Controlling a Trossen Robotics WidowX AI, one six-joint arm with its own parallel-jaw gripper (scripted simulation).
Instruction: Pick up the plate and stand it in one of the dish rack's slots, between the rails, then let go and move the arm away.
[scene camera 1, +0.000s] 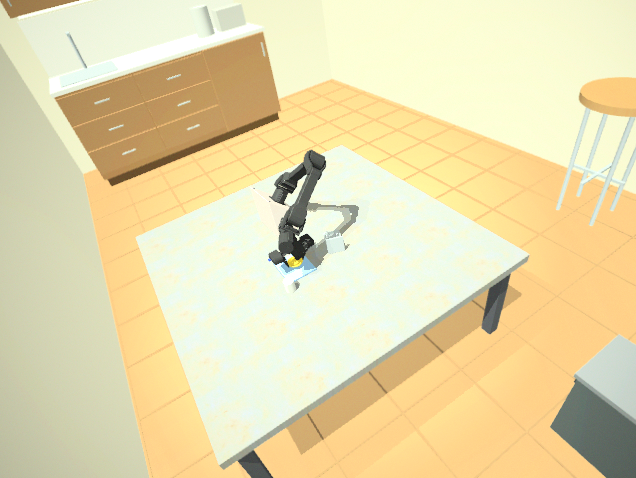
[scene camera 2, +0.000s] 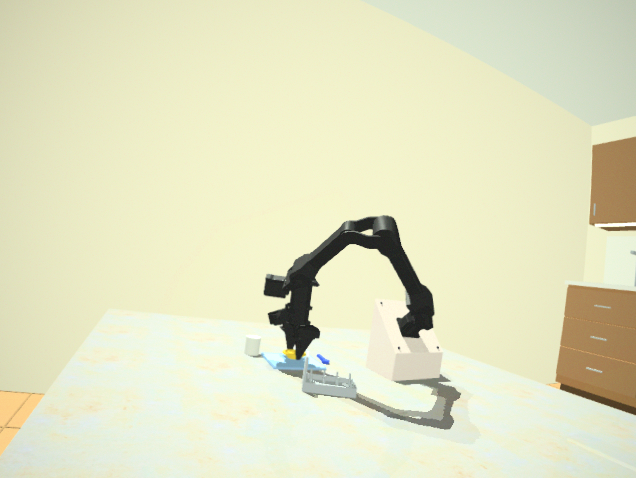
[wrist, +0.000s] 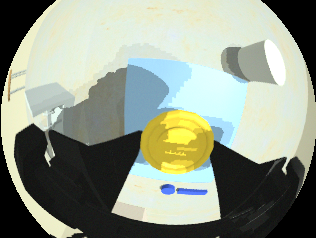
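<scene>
The gripper's got hold of a plate, and you can see the gripper in the wrist view too. There's also a grey dish rack here, and a light blue mat.
</scene>
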